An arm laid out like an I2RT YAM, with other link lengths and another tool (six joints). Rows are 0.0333 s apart.
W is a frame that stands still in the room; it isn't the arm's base.
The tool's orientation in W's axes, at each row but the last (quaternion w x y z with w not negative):
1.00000 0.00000 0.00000 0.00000
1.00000 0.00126 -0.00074 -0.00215
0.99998 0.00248 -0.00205 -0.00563
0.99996 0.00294 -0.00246 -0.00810
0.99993 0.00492 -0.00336 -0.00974
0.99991 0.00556 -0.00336 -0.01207
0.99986 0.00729 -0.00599 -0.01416
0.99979 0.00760 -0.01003 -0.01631
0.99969 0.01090 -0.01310 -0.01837
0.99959 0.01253 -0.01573 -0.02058
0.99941 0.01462 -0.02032 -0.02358
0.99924 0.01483 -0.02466 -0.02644
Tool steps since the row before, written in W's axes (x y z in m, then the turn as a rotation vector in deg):
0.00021 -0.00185 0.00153 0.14 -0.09 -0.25
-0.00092 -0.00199 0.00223 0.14 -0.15 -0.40
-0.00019 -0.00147 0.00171 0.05 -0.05 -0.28
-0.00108 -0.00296 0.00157 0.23 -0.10 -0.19
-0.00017 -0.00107 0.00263 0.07 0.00 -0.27
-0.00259 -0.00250 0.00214 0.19 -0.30 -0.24
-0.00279 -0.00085 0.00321 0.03 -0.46 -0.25
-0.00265 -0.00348 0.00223 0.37 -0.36 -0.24
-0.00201 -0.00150 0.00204 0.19 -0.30 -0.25
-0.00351 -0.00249 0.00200 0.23 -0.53 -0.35
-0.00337 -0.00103 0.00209 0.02 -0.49 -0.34
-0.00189 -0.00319 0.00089 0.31 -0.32 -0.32
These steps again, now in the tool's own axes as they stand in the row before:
0.00021 -0.00185 0.00153 0.14 -0.09 -0.25
-0.00091 -0.00199 0.00224 0.14 -0.15 -0.40
-0.00017 -0.00146 0.00172 0.05 -0.05 -0.28
-0.00102 -0.00297 0.00159 0.23 -0.10 -0.19
-0.00013 -0.00105 0.00264 0.07 0.00 -0.27
-0.00251 -0.00254 0.00219 0.20 -0.30 -0.24
-0.00273 -0.00088 0.00326 0.04 -0.46 -0.24
-0.00249 -0.00353 0.00233 0.38 -0.35 -0.24
-0.00190 -0.00153 0.00212 0.19 -0.30 -0.25
-0.00334 -0.00258 0.00217 0.24 -0.53 -0.34
-0.00323 -0.00112 0.00226 0.03 -0.50 -0.33
-0.00167 -0.00326 0.00107 0.31 -0.31 -0.33

